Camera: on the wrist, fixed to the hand. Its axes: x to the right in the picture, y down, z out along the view.
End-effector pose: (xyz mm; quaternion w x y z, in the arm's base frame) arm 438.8 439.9 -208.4 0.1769 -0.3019 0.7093 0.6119
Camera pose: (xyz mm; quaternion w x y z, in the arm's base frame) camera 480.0 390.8 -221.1 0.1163 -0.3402 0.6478 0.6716
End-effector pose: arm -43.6 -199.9 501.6 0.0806 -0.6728 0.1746 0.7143
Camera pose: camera 18.2 -179.7 507.0 0.0015 -0.7036 0.1027 0.7032
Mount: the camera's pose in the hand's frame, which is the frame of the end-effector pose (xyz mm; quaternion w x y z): -12.8 -39.6 -50.3 0.9938 -0.1051 0.0375 0.0019
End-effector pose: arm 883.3 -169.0 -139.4 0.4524 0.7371 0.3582 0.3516
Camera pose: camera 826.3 -145.7 -161.0 0.5130 0.6725 0.3346 0.4156
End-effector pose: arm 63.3 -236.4 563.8 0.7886 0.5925 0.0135 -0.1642
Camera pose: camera 49.0 -195.7 514.8 0.8457 0.5121 0.0591 -0.1380
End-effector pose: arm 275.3 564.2 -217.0 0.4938 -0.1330 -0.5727 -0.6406
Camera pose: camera 270.2 521.1 -265.8 0.4995 -0.1611 -0.4831 -0.7009
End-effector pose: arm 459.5 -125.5 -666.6 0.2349 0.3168 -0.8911 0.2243
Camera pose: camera 508.8 -119.7 -624.2 0.2997 0.2800 -0.9009 0.1416
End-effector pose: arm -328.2 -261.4 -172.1 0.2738 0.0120 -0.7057 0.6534
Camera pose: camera -283.8 -224.8 -141.2 0.2986 -0.0427 -0.7597 0.5761
